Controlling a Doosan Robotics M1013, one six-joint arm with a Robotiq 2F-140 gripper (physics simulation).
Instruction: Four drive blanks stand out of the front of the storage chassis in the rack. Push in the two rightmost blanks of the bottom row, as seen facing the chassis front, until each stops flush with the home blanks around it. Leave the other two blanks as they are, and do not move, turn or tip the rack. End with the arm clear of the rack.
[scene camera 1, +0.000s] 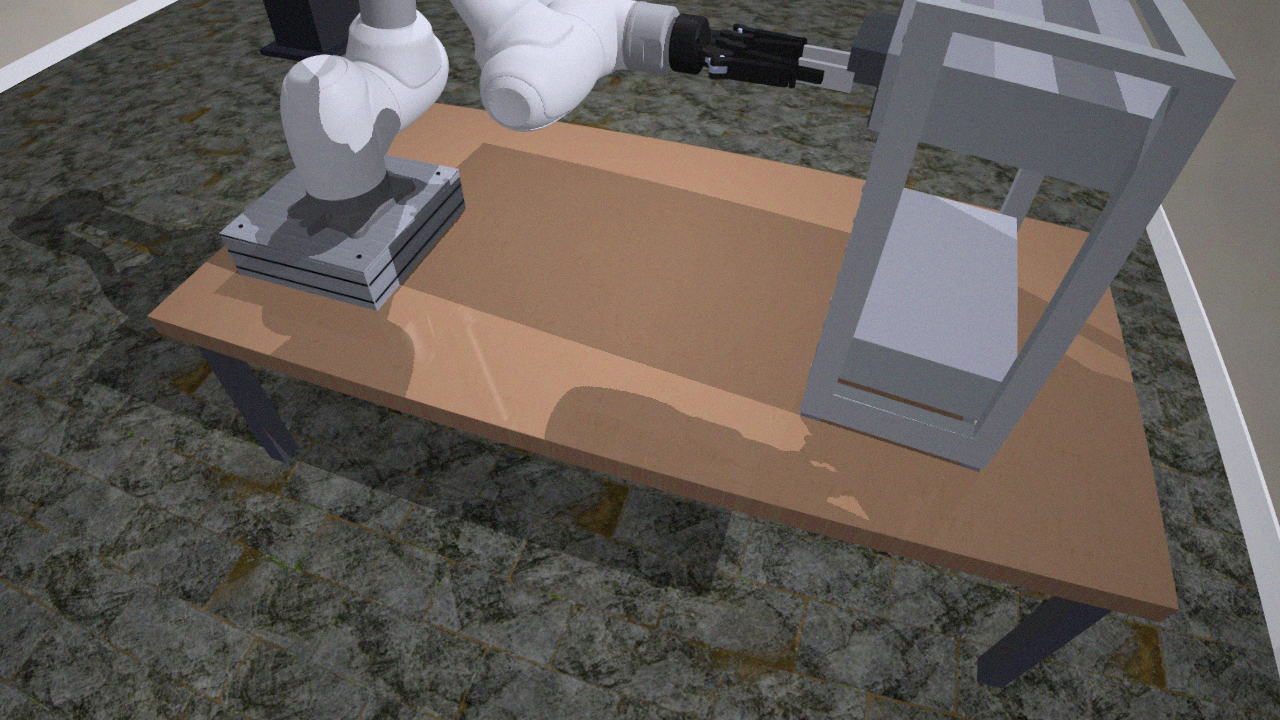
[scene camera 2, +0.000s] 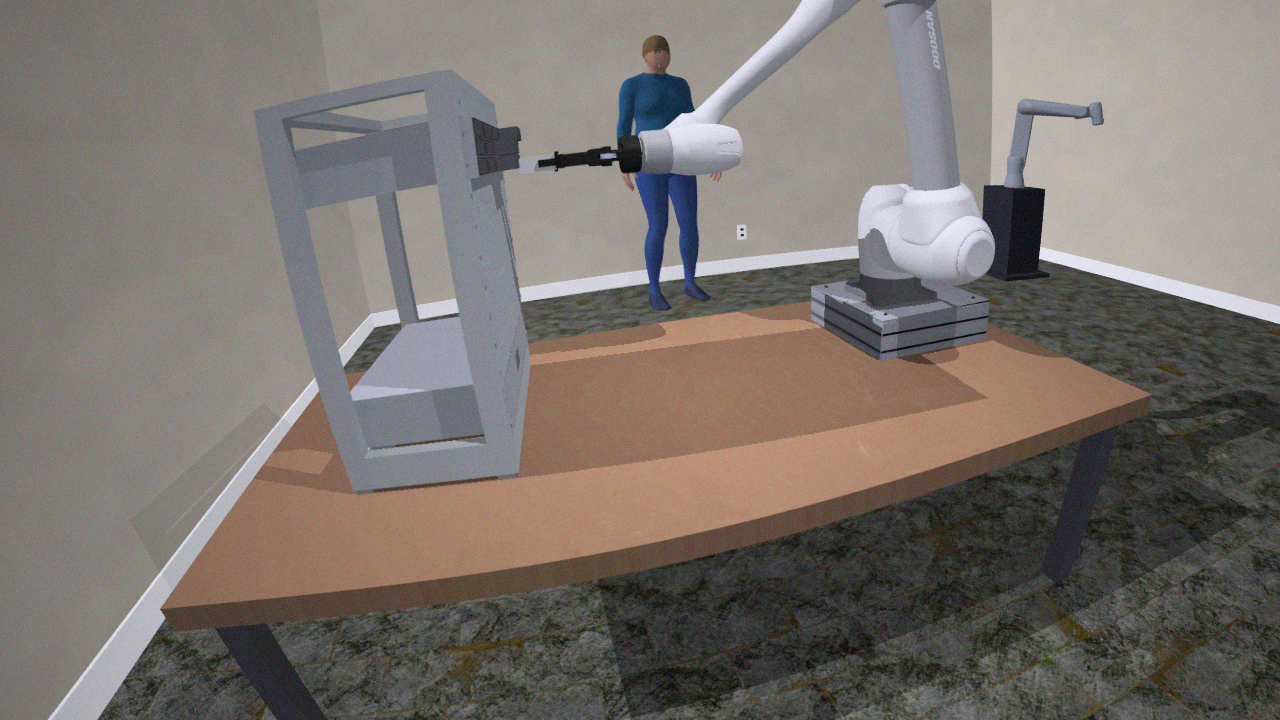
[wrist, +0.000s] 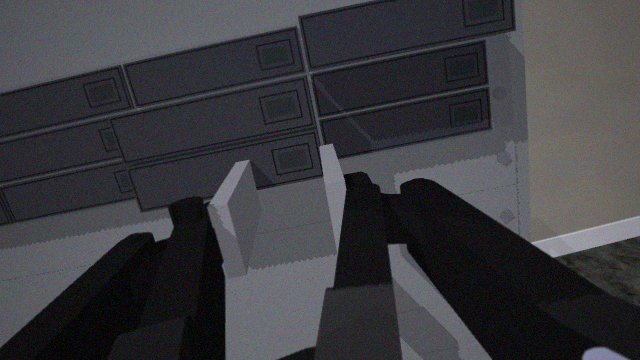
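Seen in the pictures: gripper, between the fingertips: (scene camera 1: 854, 73) (scene camera 2: 519, 166) (wrist: 289, 178); arm's base, origin of its link: (scene camera 1: 352, 201) (scene camera 2: 889, 293).
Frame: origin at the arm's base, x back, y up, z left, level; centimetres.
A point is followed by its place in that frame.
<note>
The rack (scene camera 1: 877, 223) {y 27.4, x -92.5, z -7.8 cm} (scene camera 2: 456, 268) {y 24.9, x -92.7, z 42.6 cm} stands upright and holds the chassis (scene camera 1: 1029, 116) {y 42.9, x -104.1, z -4.7 cm} (scene camera 2: 411, 156) {y 41.6, x -97.4, z 39.6 cm} high up. In the wrist view, the bottom row's rightmost blank (wrist: 395, 125) {y 38.7, x -88.2, z 1.5 cm} looks level with the home blank above it. The second bottom blank from the right (wrist: 200, 172) {y 38.9, x -84.6, z 13.1 cm} stands out, as does the blank above it (wrist: 200, 117) {y 41.8, x -84.6, z 12.3 cm}. The top right blank (wrist: 390, 32) {y 44.0, x -84.8, z 1.8 cm} also stands out. My gripper (scene camera 1: 848, 69) {y 37.5, x -84.8, z 8.4 cm} (scene camera 2: 526, 165) {y 37.5, x -84.8, z 8.4 cm} (wrist: 289, 178) {y 37.5, x -84.8, z 8.4 cm} is partly open and empty. Its pale tips are at the second bottom blank's right part; contact cannot be told.
A grey box (scene camera 1: 948, 277) {y 5.8, x -106.3, z 15.8 cm} (scene camera 2: 420, 358) {y 5.8, x -107.3, z 22.4 cm} sits low in the rack. The rack stands on the wooden table (scene camera 1: 626, 340) {y -9.7, x -59.3, z -4.1 cm} (scene camera 2: 716, 465) {y -9.7, x -58.3, z 47.2 cm}. The arm's base plate (scene camera 1: 313, 232) {y 1.3, x -1.2, z -11.9 cm} (scene camera 2: 930, 331) {y -4.9, x 1.6, z 16.6 cm} is at the other end. A person (scene camera 2: 657, 107) stands behind the table.
</note>
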